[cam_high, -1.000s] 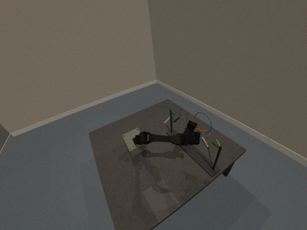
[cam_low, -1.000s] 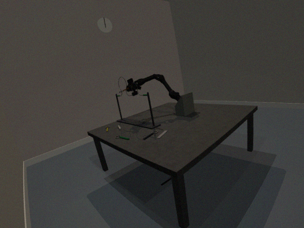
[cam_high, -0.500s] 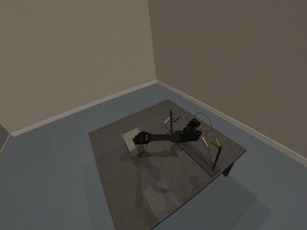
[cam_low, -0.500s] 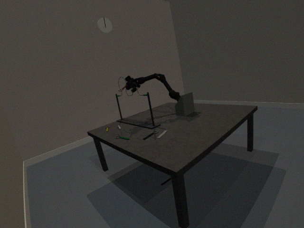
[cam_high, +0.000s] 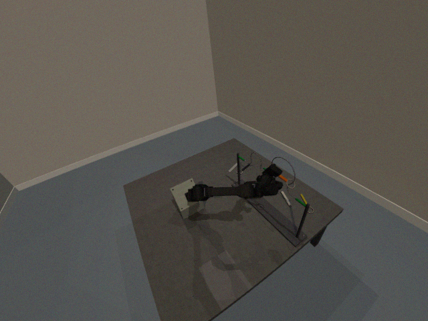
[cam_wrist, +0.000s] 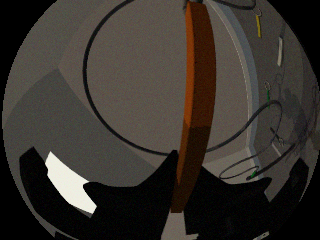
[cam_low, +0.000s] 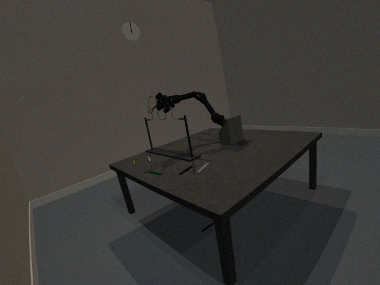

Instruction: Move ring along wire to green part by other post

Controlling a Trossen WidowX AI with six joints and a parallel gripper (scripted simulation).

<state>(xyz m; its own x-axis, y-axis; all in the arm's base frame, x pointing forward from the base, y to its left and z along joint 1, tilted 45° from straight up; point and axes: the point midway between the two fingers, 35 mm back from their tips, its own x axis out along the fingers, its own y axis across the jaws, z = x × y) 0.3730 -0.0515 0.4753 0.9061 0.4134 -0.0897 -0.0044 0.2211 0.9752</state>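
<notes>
Now: the ring with orange handle 80 mm to the right of my gripper tip and 50 mm below it. Also, from my gripper tip: green-handled ring 330 mm ahead, 290 mm to the left, 440 mm below; then black-handled ring 160 mm ahead, 490 mm to the left, 440 mm below; then white piece 200 mm ahead, 20 mm to the left, 440 mm below.
</notes>
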